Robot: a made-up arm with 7 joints. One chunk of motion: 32 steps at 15 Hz.
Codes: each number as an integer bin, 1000 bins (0 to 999) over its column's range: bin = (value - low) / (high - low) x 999, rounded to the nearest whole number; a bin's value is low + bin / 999 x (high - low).
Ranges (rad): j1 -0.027..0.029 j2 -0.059..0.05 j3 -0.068..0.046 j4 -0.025..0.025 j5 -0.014..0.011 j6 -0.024..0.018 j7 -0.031..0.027
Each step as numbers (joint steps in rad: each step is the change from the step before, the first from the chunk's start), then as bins.
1 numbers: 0.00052 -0.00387 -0.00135 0.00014 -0.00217 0.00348 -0.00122
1 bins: 491 505 584 502 473 654 513
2 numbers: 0.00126 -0.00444 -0.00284 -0.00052 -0.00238 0.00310 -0.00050
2 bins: 504 500 571 489 464 645 525
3 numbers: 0.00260 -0.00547 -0.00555 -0.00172 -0.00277 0.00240 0.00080
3 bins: 528 491 547 465 449 628 548
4 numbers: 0.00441 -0.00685 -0.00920 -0.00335 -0.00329 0.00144 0.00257
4 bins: 560 478 515 433 428 605 578
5 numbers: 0.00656 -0.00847 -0.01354 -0.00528 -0.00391 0.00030 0.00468
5 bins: 599 463 477 394 403 578 615
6 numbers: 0.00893 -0.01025 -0.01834 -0.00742 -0.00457 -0.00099 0.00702
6 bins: 641 447 435 351 377 547 655
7 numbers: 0.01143 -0.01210 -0.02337 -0.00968 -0.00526 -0.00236 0.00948
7 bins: 686 430 391 306 349 515 697
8 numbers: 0.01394 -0.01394 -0.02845 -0.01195 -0.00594 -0.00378 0.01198
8 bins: 730 413 347 261 322 481 740
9 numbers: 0.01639 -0.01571 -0.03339 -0.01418 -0.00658 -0.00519 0.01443
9 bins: 774 397 303 216 297 447 782
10 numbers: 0.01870 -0.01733 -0.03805 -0.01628 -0.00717 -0.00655 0.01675
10 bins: 815 382 262 174 273 415 822
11 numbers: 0.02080 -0.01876 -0.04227 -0.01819 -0.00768 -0.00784 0.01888
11 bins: 853 369 225 136 253 384 859
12 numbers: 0.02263 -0.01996 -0.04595 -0.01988 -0.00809 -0.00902 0.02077
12 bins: 885 358 193 102 236 356 892
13 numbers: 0.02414 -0.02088 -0.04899 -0.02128 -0.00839 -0.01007 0.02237
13 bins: 912 349 167 74 224 331 919
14 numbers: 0.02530 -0.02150 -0.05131 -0.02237 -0.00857 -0.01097 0.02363
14 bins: 933 344 146 53 217 310 941
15 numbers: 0.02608 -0.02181 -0.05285 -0.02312 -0.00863 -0.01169 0.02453
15 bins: 947 341 133 38 215 293 956
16 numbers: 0.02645 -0.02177 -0.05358 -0.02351 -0.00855 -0.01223 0.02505
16 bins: 954 341 126 30 218 280 965
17 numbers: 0.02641 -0.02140 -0.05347 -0.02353 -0.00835 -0.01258 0.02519
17 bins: 953 345 127 29 226 272 968
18 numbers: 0.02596 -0.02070 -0.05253 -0.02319 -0.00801 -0.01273 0.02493
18 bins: 945 351 136 36 239 268 963
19 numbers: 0.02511 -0.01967 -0.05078 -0.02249 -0.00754 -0.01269 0.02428
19 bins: 930 360 151 50 258 269 952
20 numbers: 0.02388 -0.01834 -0.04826 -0.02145 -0.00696 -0.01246 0.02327
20 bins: 908 373 173 71 281 274 935
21 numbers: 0.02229 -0.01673 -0.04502 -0.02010 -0.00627 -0.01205 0.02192
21 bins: 879 387 201 98 309 284 912
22 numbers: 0.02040 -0.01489 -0.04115 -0.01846 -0.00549 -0.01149 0.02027
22 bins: 846 404 235 131 340 298 883
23 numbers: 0.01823 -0.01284 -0.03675 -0.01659 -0.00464 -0.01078 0.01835
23 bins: 807 423 274 168 374 314 850
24 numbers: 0.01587 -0.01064 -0.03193 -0.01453 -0.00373 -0.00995 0.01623
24 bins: 765 443 316 209 410 334 813
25 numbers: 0.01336 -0.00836 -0.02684 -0.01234 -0.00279 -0.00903 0.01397
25 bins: 720 464 361 253 448 356 775
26 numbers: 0.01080 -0.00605 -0.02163 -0.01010 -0.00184 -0.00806 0.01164
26 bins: 674 485 406 298 486 379 734
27 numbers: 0.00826 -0.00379 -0.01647 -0.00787 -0.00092 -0.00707 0.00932
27 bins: 629 506 452 342 523 403 694
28 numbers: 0.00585 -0.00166 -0.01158 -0.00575 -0.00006 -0.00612 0.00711
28 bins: 586 526 494 385 557 425 656
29 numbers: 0.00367 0.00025 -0.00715 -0.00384 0.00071 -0.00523 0.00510
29 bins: 547 543 533 423 588 446 622
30 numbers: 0.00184 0.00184 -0.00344 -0.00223 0.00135 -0.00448 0.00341
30 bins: 514 558 566 455 613 464 593
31 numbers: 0.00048 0.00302 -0.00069 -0.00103 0.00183 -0.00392 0.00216
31 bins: 490 568 590 479 633 478 571
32 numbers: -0.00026 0.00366 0.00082 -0.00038 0.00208 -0.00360 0.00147
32 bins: 477 574 603 492 643 485 559
